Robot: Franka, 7 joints.
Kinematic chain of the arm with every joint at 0, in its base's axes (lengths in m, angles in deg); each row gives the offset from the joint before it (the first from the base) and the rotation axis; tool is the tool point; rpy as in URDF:
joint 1: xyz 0 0 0.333 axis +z
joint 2: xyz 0 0 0 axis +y
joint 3: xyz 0 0 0.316 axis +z
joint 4: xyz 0.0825 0 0 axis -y
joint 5: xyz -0.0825 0 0.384 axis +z
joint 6: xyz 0 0 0 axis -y
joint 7: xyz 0.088 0 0 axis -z
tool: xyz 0 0 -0.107 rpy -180 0 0
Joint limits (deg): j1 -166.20..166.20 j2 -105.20..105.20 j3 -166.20..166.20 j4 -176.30..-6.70 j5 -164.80..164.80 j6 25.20..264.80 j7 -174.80..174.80
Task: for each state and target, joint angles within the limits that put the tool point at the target. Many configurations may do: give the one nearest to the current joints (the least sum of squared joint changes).
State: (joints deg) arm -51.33 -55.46 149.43 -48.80 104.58 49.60 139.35
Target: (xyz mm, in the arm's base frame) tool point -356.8 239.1 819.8
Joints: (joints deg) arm -36.31 -9.41 161.78 -59.17 88.50 25.20 139.35
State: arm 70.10 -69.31 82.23 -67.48 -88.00 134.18 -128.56
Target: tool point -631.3 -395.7 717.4
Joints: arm 64.64 -64.72 80.27 -47.05 -88.88 136.19 -128.56
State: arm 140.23 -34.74 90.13 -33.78 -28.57 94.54 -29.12
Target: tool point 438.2 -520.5 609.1
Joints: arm 166.20 -56.29 107.32 -42.74 -21.60 72.31 -29.12
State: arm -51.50 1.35 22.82 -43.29 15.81 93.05 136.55
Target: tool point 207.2 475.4 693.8
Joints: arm -19.38 -16.95 69.97 -83.87 21.53 79.57 136.55
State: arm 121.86 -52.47 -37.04 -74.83 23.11 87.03 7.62
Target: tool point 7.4 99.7 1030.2
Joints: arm 126.19 -42.89 -12.42 -70.85 28.18 89.66 7.62
